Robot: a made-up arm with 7 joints. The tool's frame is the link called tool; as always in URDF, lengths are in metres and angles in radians. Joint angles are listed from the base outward.
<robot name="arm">
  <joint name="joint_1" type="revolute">
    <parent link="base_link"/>
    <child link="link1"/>
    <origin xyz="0 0 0.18" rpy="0 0 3.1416"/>
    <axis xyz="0 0 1"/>
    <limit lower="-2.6" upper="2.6"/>
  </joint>
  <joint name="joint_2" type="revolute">
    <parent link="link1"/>
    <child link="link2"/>
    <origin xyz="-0.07 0.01 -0.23" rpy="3.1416 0 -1.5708"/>
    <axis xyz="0 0 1"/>
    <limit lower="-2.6" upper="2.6"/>
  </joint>
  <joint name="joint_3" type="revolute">
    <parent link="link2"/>
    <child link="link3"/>
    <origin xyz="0.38 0.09 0.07" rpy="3.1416 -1.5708 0"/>
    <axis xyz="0 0 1"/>
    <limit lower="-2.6" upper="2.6"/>
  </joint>
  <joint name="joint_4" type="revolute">
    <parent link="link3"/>
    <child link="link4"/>
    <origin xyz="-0.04 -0.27 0.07" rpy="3.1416 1.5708 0"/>
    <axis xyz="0 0 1"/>
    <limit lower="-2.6" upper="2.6"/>
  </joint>
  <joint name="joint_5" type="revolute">
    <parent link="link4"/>
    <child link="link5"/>
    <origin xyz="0.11 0.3 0.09" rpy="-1.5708 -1.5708 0"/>
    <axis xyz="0 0 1"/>
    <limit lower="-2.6" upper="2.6"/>
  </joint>
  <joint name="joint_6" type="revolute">
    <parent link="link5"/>
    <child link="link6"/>
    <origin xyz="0.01 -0.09 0.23" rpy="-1.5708 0 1.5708"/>
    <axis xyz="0 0 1"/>
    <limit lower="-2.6" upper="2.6"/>
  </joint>
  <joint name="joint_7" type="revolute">
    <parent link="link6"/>
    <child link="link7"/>
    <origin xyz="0.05 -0.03 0.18" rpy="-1.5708 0 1.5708"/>
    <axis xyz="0 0 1"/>
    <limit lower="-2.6" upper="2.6"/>
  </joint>
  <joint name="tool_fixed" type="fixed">
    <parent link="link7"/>
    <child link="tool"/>
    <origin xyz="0.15 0.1 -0.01" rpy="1.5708 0 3.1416"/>
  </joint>
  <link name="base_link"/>
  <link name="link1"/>
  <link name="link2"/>
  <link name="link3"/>
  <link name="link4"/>
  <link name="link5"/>
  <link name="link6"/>
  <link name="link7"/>
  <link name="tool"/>
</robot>
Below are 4 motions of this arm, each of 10 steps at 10 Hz.
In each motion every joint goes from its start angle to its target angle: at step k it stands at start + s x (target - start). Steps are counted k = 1, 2, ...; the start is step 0. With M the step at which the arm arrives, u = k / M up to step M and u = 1 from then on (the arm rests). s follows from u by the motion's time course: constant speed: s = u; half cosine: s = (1 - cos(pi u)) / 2; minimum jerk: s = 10 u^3 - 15 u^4 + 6 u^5.
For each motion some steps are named. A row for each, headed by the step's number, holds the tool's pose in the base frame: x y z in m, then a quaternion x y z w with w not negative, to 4 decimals.
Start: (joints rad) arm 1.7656 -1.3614 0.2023 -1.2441 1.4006 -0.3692 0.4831
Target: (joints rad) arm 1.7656 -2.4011 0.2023 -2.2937 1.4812 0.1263 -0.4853
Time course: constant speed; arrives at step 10
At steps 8, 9, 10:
8: -0.0669 -0.1555 0.0103 0.4699 0.3959 0.5952 0.5179
9: -0.0211 -0.1588 0.0203 0.4938 0.3802 0.5596 0.5463
10: 0.0227 -0.1542 0.0308 0.5148 0.3638 0.5225 0.5741

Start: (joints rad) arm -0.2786 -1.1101 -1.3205 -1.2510 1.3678 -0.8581 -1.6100
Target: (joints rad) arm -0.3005 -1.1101 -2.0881 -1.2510 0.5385 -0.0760 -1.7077
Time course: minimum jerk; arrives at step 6
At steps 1, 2, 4, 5, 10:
1: 0.1739 0.1061 0.5098 -0.5923 0.6264 0.3737 0.3422
2: 0.1410 0.0777 0.4976 -0.5958 0.6144 0.4111 0.3139
4: 0.0518 -0.0150 0.4235 -0.5772 0.5590 0.5526 0.2213
5: 0.0326 -0.0405 0.3928 -0.5637 0.5347 0.5990 0.1941
10: 0.0291 -0.0455 0.3861 -0.5605 0.5292 0.6085 0.1885

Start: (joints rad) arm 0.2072 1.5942 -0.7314 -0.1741 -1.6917 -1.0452 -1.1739
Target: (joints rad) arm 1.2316 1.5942 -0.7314 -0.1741 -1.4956 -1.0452 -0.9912
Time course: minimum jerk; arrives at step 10
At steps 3, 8, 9, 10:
3: 0.2333 -0.4463 0.5085 -0.5769 0.1062 -0.0725 0.8066
8: 0.5038 -0.1374 0.4849 -0.5554 -0.1370 0.2199 0.7902
9: 0.5114 -0.1112 0.4836 -0.5504 -0.1516 0.2382 0.7857
10: 0.5126 -0.1066 0.4833 -0.5496 -0.1541 0.2414 0.7848

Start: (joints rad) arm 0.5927 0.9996 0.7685 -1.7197 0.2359 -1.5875 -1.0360
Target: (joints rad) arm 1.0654 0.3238 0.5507 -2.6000 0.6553 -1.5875 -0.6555
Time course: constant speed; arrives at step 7
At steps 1, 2, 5, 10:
1: 0.0729 -0.0681 -0.2222 -0.1415 -0.2489 -0.1821 0.9407
2: 0.0537 -0.0266 -0.1782 -0.1727 -0.2720 -0.1388 0.9364
5: -0.0715 0.0700 -0.0724 -0.2363 -0.3672 -0.0275 0.8992
10: -0.1986 0.0845 -0.0262 -0.2495 -0.4423 0.0269 0.8611

